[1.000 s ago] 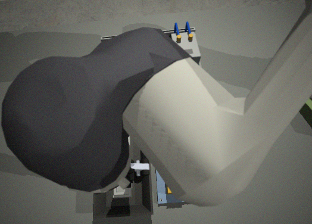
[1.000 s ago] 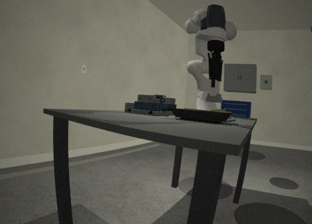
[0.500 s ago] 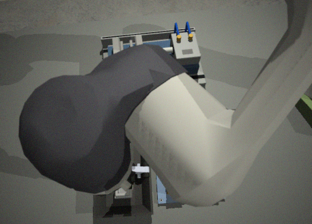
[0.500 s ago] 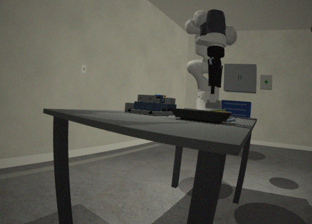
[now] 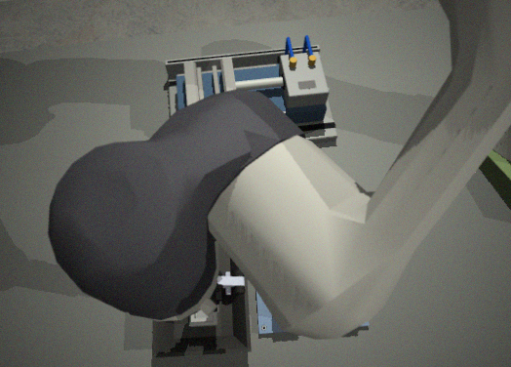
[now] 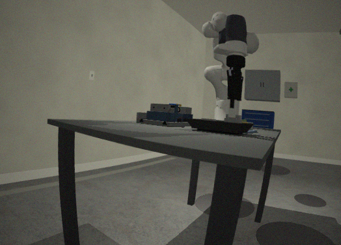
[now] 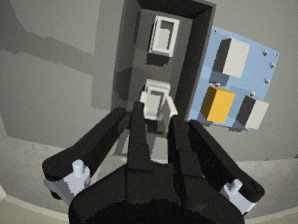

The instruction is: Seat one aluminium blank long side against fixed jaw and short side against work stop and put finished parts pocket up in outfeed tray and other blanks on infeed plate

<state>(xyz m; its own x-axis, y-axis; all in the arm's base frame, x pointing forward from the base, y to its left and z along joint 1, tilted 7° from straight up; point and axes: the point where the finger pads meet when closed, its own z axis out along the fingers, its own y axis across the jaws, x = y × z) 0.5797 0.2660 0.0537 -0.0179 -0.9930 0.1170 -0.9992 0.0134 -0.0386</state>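
My gripper is now 120 mm past the brass blank, 10 mm to the left of it and 70 mm above it. From my hand the other things lie so: work stop: 30 mm behind, 310 mm to the right; then moving jaw: 60 mm behind, 360 mm to the right, 10 mm below; then fixed jaw: 350 mm to the right, 10 mm below.
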